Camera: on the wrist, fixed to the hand. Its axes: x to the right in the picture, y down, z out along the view.
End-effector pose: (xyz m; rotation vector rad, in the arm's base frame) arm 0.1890 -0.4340 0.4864 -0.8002 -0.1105 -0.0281
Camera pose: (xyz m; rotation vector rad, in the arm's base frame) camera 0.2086 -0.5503 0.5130 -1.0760 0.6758 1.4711
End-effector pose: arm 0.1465 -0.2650 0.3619 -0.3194 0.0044 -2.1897
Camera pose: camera 0.0414 -0.2296 0.3137 -0.2524 0.5466 -0.5731
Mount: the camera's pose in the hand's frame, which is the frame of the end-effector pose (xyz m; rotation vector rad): 0.0204 -0.0987 -0.0668 -0.3856 0.1007 1.6186
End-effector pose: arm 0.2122 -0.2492 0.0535 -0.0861 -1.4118 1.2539
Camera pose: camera 0.3136 -0.2362 0.1180 -1.8037 -1.3778 2.0902
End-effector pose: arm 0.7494 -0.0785 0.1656 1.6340 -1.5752 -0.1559
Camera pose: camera 0.8699 -0.0790 0.1557 -0.2026 -2.1145 0.4455
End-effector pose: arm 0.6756 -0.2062 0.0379 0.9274 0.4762 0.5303
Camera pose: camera 0.6735 -0.2009 -0.0829 0.7479 -0.4189 2.0456
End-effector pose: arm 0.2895 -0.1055 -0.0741 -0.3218 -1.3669 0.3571
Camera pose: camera 0.3646 -0.1870 -0.0257 -1.7392 -0.7858 1.3591
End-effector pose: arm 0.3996 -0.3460 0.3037 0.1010 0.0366 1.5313
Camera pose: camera 0.4928 -0.3264 0.2293 0.3490 0.3382 -3.0896
